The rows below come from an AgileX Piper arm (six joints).
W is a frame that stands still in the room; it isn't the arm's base.
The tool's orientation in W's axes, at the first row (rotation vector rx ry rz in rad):
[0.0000, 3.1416, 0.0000]
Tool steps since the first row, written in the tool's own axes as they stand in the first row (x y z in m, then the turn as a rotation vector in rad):
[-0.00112, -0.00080, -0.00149, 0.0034, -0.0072, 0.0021]
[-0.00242, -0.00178, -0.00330, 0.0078, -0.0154, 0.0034]
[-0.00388, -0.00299, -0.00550, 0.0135, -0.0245, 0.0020]
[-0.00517, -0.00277, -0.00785, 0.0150, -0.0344, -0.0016]
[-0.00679, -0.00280, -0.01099, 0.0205, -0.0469, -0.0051]
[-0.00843, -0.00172, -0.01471, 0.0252, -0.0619, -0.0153]
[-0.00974, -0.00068, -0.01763, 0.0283, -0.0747, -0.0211]
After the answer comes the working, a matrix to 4 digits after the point.
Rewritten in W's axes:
[0.00112, -0.00080, 0.00149, -0.0034, -0.0072, -0.0021]
[0.00242, -0.00178, 0.00330, -0.0078, -0.0154, -0.0034]
[0.00388, -0.00299, 0.00550, -0.0135, -0.0245, -0.0020]
[0.00517, -0.00277, 0.00785, -0.0150, -0.0344, 0.0016]
[0.00679, -0.00280, 0.01099, -0.0205, -0.0469, 0.0051]
[0.00843, -0.00172, 0.01471, -0.0252, -0.0619, 0.0153]
[0.00974, -0.00068, 0.01763, -0.0283, -0.0747, 0.0211]

The tool's axes in the first row as the columns of a matrix, in W's axes (rounded; the answer above uses it unrounded):
[-1.0000, 0.0000, 0.0000]
[0.0000, 1.0000, 0.0000]
[0.0000, 0.0000, -1.0000]

